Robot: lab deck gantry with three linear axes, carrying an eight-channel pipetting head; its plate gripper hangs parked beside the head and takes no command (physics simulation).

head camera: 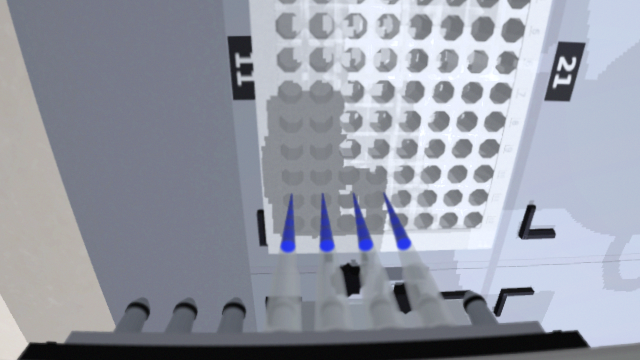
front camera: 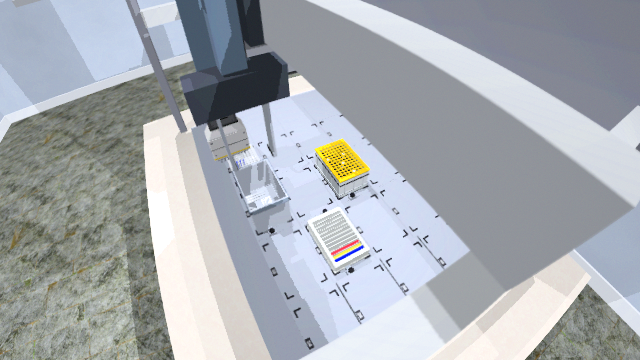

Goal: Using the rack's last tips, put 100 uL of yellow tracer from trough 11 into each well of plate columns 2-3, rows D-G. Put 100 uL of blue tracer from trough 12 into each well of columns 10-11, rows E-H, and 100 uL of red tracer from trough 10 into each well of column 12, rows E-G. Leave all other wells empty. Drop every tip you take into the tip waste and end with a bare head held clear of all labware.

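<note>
The pipetting head (front camera: pixel 229 140) (head camera: pixel 310 345) carries four tips (head camera: pixel 326 225) with blue liquid in their lower parts; its other channels are bare. In the head camera view the tip ends show over the four left wells of the near columns of the white plate (head camera: pixel 380 241); their height is unclear. No colour shows in the visible wells. My plate gripper (front camera: pixel 253 160) hangs beside the head, fingers apart and empty. The trough block (front camera: pixel 314 234) holds red (front camera: pixel 345 247), yellow (front camera: pixel 347 251) and blue (front camera: pixel 349 254) strips. The yellow tip rack (front camera: pixel 345 188) has a few white tips.
The tip waste bin (front camera: pixel 270 206), with tips inside, stands in front of the plate and near the gripper fingers. A large grey frame beam (front camera: pixel 425 100) crosses the right of the front camera view. Deck labels 11 (head camera: pixel 243 68) and 21 (head camera: pixel 565 71) flank the plate.
</note>
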